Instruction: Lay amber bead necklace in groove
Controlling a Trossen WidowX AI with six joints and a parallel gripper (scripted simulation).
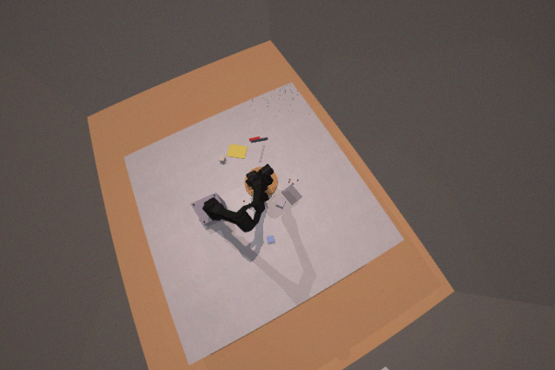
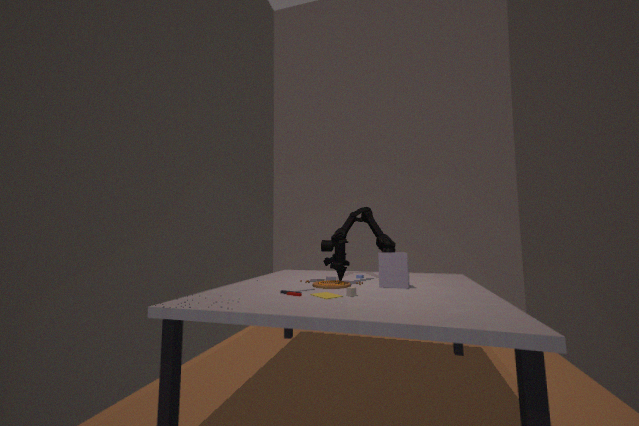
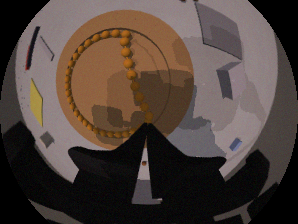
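Now: the round bead board 50 mm to the left of my gripper tip, 40 mm ahead of it and 10 mm below it. Also, from my gripper tip: blue cube (270 mm to the right, 80 mm behind, 10 mm below); then thin grey bar (220 mm to the left, 140 mm ahead, 20 mm below); then grey square plate (160 mm ahead, 110 mm to the right, 20 mm below).
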